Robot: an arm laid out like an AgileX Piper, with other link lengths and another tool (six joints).
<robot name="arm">
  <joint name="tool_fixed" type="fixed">
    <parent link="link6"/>
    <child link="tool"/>
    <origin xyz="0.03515 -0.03 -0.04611" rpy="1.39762 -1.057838 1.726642"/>
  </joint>
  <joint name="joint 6" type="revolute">
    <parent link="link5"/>
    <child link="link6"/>
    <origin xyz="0.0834 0 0.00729" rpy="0 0 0"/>
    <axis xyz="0.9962 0 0.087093"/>
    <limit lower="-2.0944" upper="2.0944"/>
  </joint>
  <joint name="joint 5" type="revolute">
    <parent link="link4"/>
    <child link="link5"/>
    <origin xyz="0 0 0" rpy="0 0 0"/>
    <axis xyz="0 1 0"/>
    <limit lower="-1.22" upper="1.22"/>
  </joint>
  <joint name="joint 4" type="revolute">
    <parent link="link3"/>
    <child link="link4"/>
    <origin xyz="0.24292 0 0.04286" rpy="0 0 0"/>
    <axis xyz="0.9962 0 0.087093"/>
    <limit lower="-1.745" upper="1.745"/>
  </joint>
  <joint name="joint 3" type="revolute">
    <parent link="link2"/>
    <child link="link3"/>
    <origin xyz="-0.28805 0 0.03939" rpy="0 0 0"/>
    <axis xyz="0 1 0"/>
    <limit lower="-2.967" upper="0"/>
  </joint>
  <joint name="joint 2" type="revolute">
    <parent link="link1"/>
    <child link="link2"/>
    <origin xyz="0 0 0" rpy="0 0 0"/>
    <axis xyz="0 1 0"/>
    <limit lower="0" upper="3.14"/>
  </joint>
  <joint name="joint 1" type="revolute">
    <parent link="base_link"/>
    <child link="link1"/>
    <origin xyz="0 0 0.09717" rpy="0 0 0"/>
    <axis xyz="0 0 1"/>
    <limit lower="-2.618" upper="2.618"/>
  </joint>
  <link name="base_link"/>
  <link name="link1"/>
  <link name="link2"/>
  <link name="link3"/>
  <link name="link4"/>
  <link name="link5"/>
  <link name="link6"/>
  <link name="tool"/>
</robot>
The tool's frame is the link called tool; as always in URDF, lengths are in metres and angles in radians.
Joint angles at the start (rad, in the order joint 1, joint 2, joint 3, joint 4, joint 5, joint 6): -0.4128 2.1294 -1.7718 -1.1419 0.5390 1.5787
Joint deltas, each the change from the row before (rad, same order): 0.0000 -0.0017 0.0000 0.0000 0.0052 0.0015; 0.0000 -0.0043 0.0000 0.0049 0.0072 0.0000; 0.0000 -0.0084 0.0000 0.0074 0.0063 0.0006; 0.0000 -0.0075 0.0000 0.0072 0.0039 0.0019; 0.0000 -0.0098 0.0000 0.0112 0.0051 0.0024; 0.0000 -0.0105 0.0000 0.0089 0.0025 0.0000; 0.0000 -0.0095 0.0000 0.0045 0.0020 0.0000; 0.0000 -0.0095 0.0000 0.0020 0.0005 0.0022; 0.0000 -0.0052 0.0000 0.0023 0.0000 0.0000; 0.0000 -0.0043 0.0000 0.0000 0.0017 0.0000; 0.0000 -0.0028 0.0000 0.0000 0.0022 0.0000; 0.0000 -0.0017 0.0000 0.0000 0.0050 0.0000
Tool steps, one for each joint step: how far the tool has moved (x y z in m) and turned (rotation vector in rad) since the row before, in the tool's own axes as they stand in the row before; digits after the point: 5 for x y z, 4 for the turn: 0.00036 0.00069 -0.00062 -0.0046 -0.0010 0.0023; 0.00098 0.00097 -0.00152 -0.0051 -0.0019 0.0062; 0.00244 0.00125 -0.00269 -0.0036 0.0010 0.0109; 0.00223 0.00081 -0.00238 -0.0015 0.0014 0.0116; 0.00281 0.00089 -0.00317 -0.0014 0.0010 0.0166; 0.00334 0.00100 -0.00325 0.0005 0.0039 0.0125; 0.00323 0.00113 -0.00286 -0.0002 0.0053 0.0083; 0.00344 0.00103 -0.00275 0.0005 0.0072 0.0084; 0.00184 0.00050 -0.00153 0.0009 0.0035 0.0044; 0.00154 0.00073 -0.00127 -0.0013 0.0030 0.0021; 0.00094 0.00059 -0.00086 -0.0018 0.0014 0.0013; 0.00037 0.00073 -0.00063 -0.0043 -0.0009 0.0008
